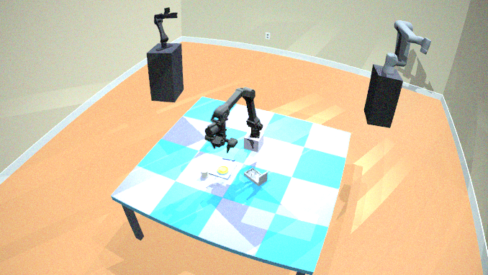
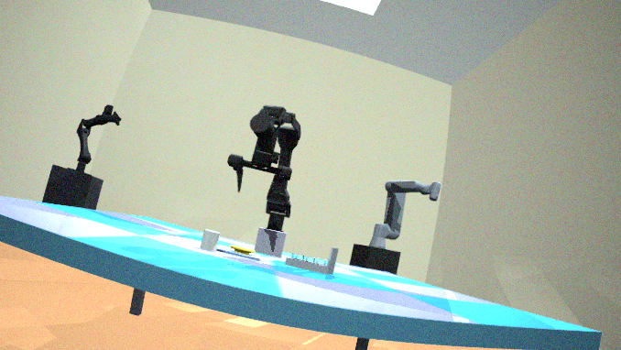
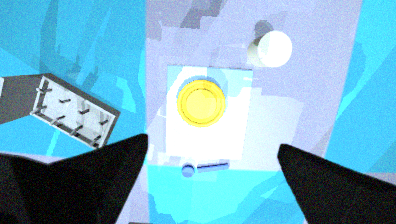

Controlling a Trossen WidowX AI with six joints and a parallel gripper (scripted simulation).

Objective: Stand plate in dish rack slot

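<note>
My gripper tip is 16 cm above the yellow plate, 1 cm to the right of it and 1 cm past it. The rest, counted from my gripper tip: white cup (15 cm below, 9 cm to the right, 6 cm ahead); blue spoon (17 cm below, 13 cm behind, 2 cm to the left); light blue mat (17 cm below, 3 cm behind).
</note>
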